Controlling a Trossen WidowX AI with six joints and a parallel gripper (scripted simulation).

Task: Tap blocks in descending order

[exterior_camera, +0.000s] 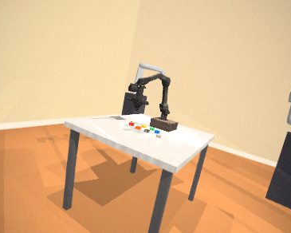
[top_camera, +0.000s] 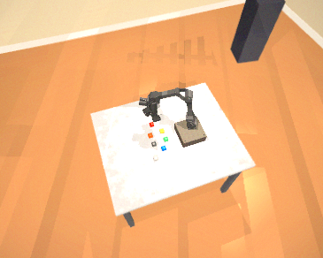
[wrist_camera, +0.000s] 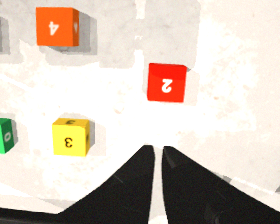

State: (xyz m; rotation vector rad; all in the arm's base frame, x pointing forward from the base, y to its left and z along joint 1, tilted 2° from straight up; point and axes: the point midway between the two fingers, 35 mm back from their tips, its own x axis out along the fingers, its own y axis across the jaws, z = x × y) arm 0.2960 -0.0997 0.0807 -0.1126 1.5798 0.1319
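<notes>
My gripper tip is 120 mm above the red block, 10 mm to the left of it and 10 mm short of it. From my gripper tip the other things lie so: yellow block (120 mm below, 60 mm to the left, 60 mm behind); orange block (120 mm below, 90 mm to the left, 40 mm ahead); green block (150 mm to the left, 120 mm below, 80 mm behind).
</notes>
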